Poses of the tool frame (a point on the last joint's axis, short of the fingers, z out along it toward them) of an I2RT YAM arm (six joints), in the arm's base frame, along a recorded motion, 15 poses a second.
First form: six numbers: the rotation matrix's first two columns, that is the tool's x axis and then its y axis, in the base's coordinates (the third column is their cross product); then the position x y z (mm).
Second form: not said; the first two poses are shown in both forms.
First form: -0.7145, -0.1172, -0.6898, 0.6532, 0.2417, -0.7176, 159, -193, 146
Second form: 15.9, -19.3, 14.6, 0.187, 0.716, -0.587, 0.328
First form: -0.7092, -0.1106, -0.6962, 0.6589, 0.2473, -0.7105, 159, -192, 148
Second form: 15.9, -19.2, 14.8, 0.191, 0.717, -0.583, 0.330
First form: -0.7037, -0.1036, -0.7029, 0.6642, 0.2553, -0.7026, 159, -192, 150
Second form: 15.9, -19.2, 15.0, 0.195, 0.719, -0.578, 0.332
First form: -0.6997, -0.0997, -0.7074, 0.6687, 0.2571, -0.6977, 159, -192, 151
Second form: 15.9, -19.2, 15.1, 0.198, 0.719, -0.576, 0.333
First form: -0.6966, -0.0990, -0.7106, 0.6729, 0.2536, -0.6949, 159, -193, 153
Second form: 15.9, -19.3, 15.3, 0.200, 0.718, -0.577, 0.334
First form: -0.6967, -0.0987, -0.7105, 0.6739, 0.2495, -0.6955, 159, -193, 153
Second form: 15.9, -19.3, 15.3, 0.201, 0.717, -0.579, 0.334
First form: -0.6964, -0.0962, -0.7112, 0.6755, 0.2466, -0.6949, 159, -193, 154
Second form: 15.9, -19.3, 15.4, 0.202, 0.716, -0.579, 0.333
